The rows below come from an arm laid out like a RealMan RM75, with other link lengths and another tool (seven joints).
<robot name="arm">
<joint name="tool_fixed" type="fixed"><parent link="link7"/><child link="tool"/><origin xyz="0.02 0.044 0.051" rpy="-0.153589 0 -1.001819"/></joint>
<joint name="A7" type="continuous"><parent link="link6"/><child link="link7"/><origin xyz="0 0 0.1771" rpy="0 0 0"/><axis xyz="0 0 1"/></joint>
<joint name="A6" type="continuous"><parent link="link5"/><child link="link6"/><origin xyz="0 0 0" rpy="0 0 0"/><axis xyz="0 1 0"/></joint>
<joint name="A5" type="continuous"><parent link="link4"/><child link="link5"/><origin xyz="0 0 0.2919" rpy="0 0 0"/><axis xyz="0 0 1"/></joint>
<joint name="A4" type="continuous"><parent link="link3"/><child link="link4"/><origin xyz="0 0 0" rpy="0 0 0"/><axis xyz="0 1 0"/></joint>
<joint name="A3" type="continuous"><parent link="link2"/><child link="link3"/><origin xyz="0 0 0.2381" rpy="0 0 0"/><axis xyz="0 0 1"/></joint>
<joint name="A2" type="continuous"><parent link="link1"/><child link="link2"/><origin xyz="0 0 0" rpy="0 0 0"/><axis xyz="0 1 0"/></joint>
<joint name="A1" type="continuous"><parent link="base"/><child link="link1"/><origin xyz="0 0 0.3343" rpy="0 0 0"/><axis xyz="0 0 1"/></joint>
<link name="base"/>
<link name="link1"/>
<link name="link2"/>
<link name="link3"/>
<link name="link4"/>
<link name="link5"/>
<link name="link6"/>
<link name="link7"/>
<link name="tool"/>
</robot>
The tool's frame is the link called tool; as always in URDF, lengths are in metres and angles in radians. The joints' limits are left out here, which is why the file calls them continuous.
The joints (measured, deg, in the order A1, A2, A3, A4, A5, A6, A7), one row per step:
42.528 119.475 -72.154 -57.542 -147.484 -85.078 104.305
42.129 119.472 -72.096 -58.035 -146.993 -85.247 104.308
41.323 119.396 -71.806 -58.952 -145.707 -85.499 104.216
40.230 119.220 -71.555 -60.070 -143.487 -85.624 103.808
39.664 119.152 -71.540 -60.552 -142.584 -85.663 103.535
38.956 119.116 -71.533 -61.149 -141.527 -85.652 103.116
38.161 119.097 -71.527 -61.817 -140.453 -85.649 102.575
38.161 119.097 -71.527 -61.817 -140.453 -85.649 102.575
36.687 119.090 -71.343 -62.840 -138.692 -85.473 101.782
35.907 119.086 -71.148 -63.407 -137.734 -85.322 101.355
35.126 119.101 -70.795 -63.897 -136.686 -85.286 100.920
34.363 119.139 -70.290 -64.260 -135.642 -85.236 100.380
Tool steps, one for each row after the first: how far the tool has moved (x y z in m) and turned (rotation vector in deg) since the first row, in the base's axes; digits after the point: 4 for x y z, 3 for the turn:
-0.0010 -0.0008 0.0006 0.107 0.545 -0.106
-0.0033 -0.0018 0.0022 0.457 1.973 -0.340
-0.0073 -0.0027 0.0037 0.879 4.213 -0.321
-0.0082 -0.0036 0.0042 0.988 5.063 -0.254
-0.0091 -0.0046 0.0047 1.126 6.078 -0.068
-0.0099 -0.0058 0.0052 1.256 7.106 0.213
-0.0099 -0.0058 0.0052 1.256 7.106 0.213
-0.0098 -0.0076 0.0064 1.780 8.900 0.354
-0.0100 -0.0081 0.0075 2.215 9.915 0.445
-0.0102 -0.0089 0.0087 2.622 11.094 0.379
-0.0099 -0.0095 0.0100 3.076 12.335 0.269

